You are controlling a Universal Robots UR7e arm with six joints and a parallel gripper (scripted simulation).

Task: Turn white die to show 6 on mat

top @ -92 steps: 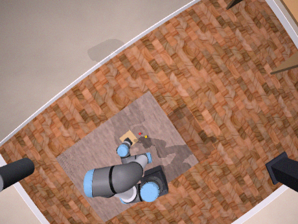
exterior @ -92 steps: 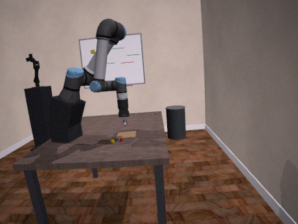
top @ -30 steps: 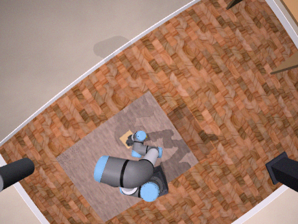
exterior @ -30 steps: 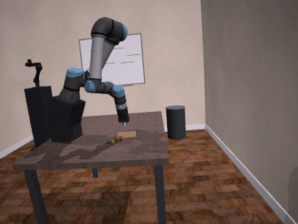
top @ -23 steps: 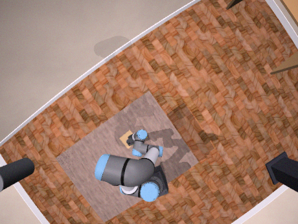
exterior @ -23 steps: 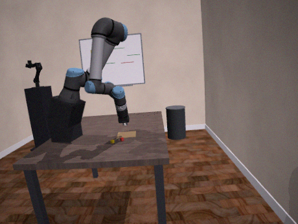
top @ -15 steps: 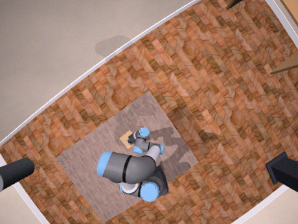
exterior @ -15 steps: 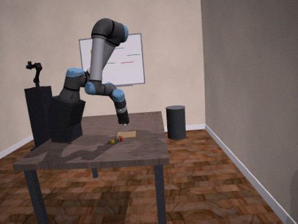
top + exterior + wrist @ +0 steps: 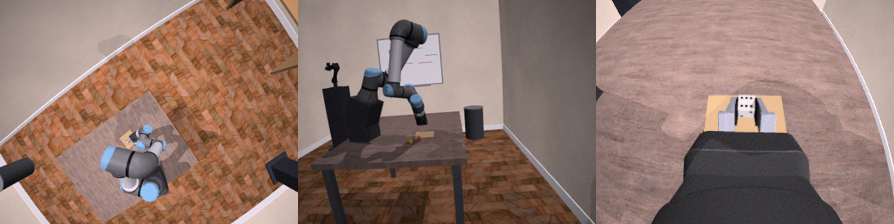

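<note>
Right now the tan mat is 10 mm to the left of my hand and 90 mm below it. From my hand the other things lie so: yellow die: 60 mm behind, 150 mm to the right, 90 mm below; then white die: 10 mm to the left, 10 mm below; then red die: 120 mm to the right, 90 mm below.
</note>
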